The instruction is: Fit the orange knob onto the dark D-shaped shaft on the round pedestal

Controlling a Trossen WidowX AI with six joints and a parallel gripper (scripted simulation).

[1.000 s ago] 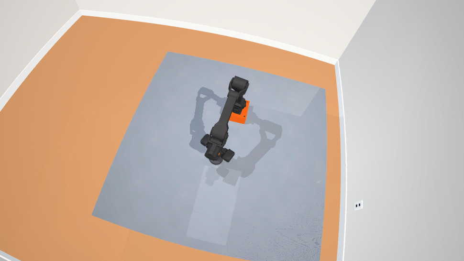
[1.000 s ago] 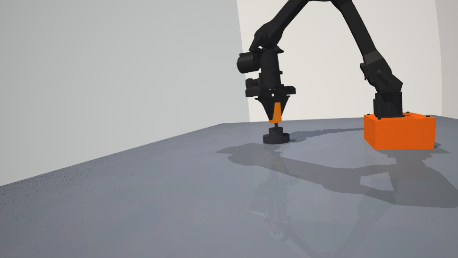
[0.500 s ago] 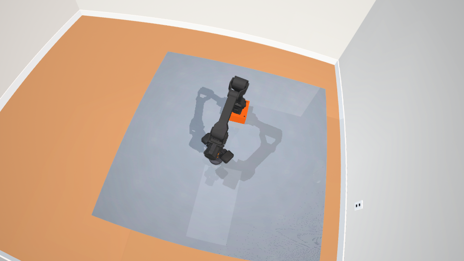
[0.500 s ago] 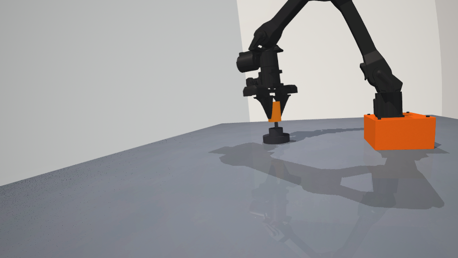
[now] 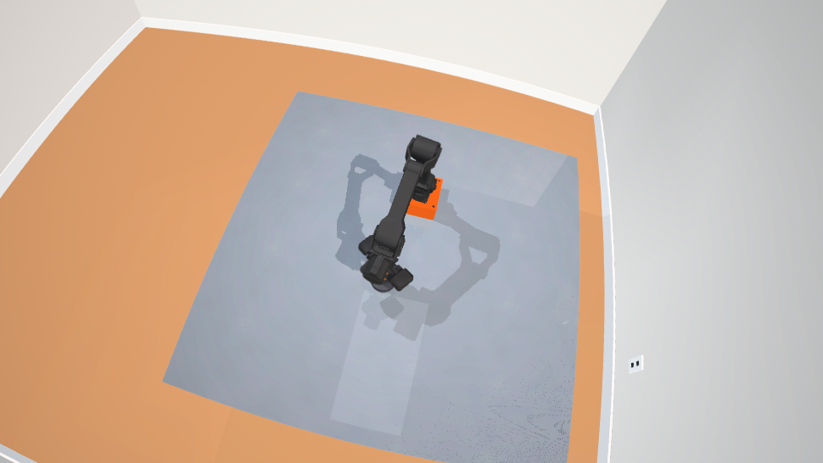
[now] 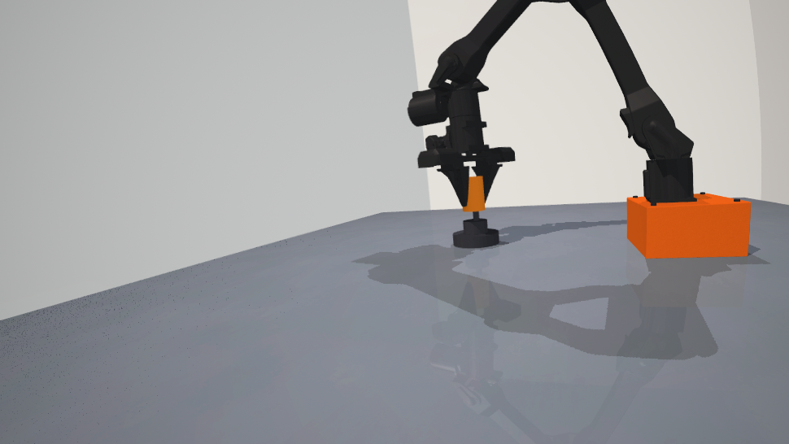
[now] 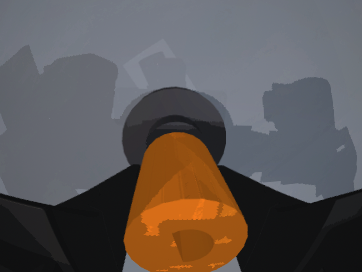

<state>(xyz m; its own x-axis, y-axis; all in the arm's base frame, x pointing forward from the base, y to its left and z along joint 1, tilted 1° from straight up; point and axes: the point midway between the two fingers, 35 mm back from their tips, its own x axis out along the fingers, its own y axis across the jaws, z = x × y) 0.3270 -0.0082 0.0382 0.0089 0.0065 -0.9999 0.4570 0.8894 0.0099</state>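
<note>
Right now the orange knob is 2 cm above my gripper tip. From my gripper tip the other things lie so: round dark pedestal: 4 cm below.
</note>
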